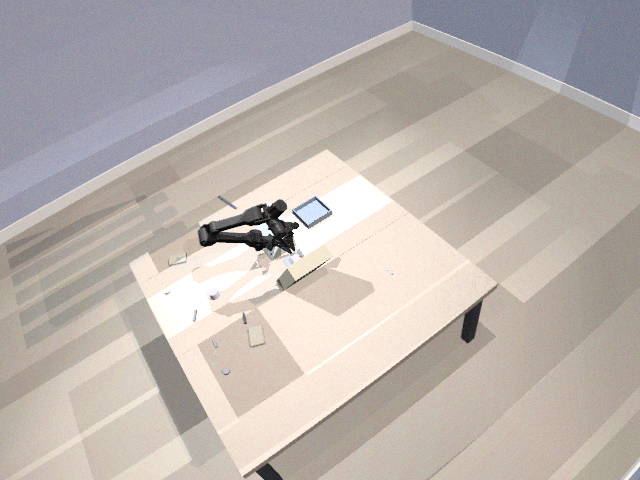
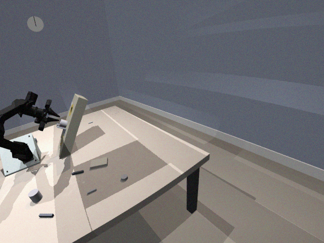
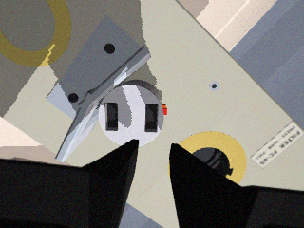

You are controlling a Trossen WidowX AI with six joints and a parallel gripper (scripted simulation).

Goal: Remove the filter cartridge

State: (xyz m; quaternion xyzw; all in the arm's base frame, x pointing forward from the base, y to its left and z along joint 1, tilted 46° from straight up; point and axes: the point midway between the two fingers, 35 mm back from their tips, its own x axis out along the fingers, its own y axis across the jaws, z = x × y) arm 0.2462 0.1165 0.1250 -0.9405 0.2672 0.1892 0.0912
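My gripper tip is now 30 mm above the round grey filter cartridge and 10 mm short of it. Also, from my gripper tip: tan service panel: 50 mm below, 50 mm ahead; blue-grey tray: 310 mm behind, 300 mm to the left, 200 mm below.
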